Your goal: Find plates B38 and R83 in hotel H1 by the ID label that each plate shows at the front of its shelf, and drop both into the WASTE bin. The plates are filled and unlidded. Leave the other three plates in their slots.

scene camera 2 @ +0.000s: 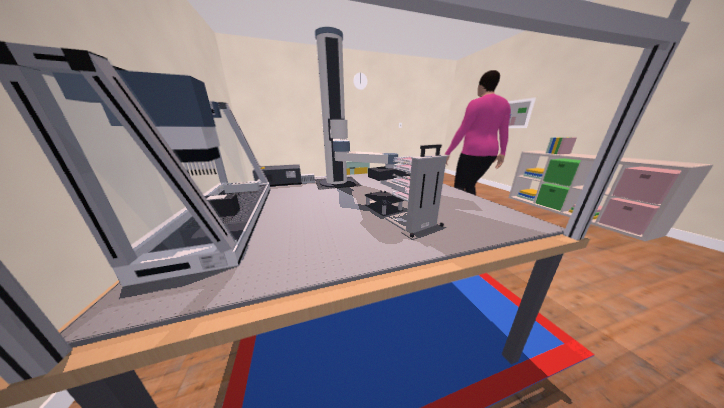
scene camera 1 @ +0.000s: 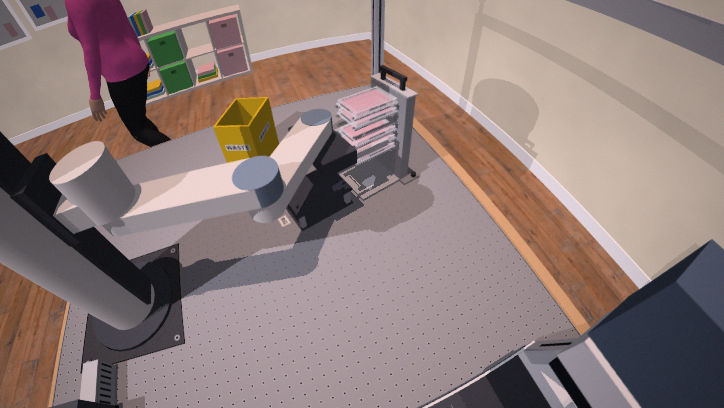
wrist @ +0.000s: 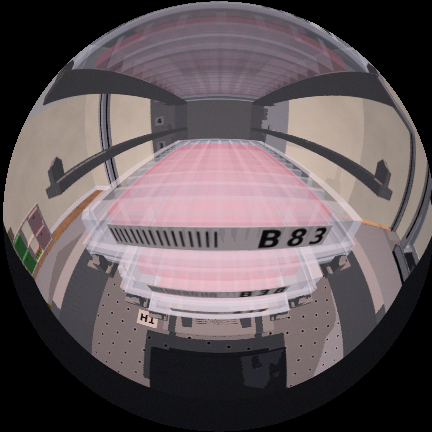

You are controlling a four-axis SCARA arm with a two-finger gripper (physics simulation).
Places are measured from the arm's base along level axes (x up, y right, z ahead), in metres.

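Pixels of known places: gripper, fingertip midpoint: (wrist: 218,175); arm's base, link origin: (scene camera 2: 336,184) (scene camera 1: 135,305).
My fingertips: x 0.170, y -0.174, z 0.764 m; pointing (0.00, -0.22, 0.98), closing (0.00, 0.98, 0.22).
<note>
Ahead of a thing's pixels: the offset from my fingertips to its middle. "spot": to the spot under its first point.
Hotel H1 @[dx +0.004, dy -0.012, dz +0.008 m] (scene camera 1: 406,134) (scene camera 2: 424,195) holds a stack of pink-filled plates. In the wrist view, plate B83 @[dx +0.018, dy +0.005, dz -0.022 m] (wrist: 215,190) is in front, its label large. Plate B38 (wrist: 220,265) sits below it, its label partly covered. My gripper (wrist: 219,276) is shut on plate B38, one finger at each side, at its shelf level. Another plate @[dx +0.074, dy +0.005, dz -0.022 m] (wrist: 220,55) hangs over the view; its label does not show, so I cannot read whether it is R83. The gripper's black body stands at the hotel's open front in both scene views. The yellow WASTE bin @[dx -0.057, dy -0.219, dz -0.329 m] (scene camera 1: 237,135) stands behind the forearm.
A low black stand (scene camera 1: 324,210) (scene camera 2: 383,201) is under the gripper, beside the hotel. A large framed machine @[spot: dx +0.159, dy +0.659, dz +0.016 m] (scene camera 2: 202,152) stands at the left in scene camera 2. A person (scene camera 1: 111,45) (scene camera 2: 483,121) in pink stands beyond the table near a shelf unit.
</note>
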